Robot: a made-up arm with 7 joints.
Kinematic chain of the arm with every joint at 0, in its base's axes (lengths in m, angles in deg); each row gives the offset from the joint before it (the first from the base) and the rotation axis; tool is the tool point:
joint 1: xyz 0 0.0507 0 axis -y
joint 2: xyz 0 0.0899 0 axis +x
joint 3: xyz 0 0 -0.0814 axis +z
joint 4: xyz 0 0 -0.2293 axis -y
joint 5: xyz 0 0 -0.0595 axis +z
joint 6: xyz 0 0 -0.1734 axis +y
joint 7: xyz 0 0 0 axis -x
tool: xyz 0 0 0
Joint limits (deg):
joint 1: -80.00..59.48
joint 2: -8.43..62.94
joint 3: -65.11..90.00
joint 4: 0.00..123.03
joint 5: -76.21..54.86
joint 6: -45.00..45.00
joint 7: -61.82..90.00
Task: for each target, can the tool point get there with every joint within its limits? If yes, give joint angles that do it. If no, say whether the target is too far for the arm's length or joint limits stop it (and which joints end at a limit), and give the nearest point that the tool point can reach.
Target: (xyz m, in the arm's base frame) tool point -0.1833 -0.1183 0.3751
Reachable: no: joint limits stop it (at a limit: joint 1, joint 2, joint 3, joint 4) | nearest point -0.1392 -0.0615 -0.1080 | short by 0.488 m
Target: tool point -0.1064 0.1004 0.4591
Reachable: no: joint limits stop it (at a limit: joint 1, joint 2, joint 4) | nearest point 0.0566 0.3595 0.1442 | short by 0.439 m
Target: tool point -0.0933 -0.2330 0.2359
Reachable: no: joint limits stop it (at a limit: joint 1, joint 2, joint 3, joint 4) | nearest point -0.1392 -0.0615 -0.1080 | short by 0.387 m
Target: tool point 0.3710 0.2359 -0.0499
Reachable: yes | joints 46.58 2.91 20.02 90.61 -55.28 22.48 6.97
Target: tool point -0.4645 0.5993 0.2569
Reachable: no: too far | nearest point -0.3581 0.5447 -0.0631 | short by 0.342 m
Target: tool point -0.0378 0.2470 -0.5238
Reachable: yes | joints -12.38 9.29 15.65 19.63 -43.23 -31.62 70.60
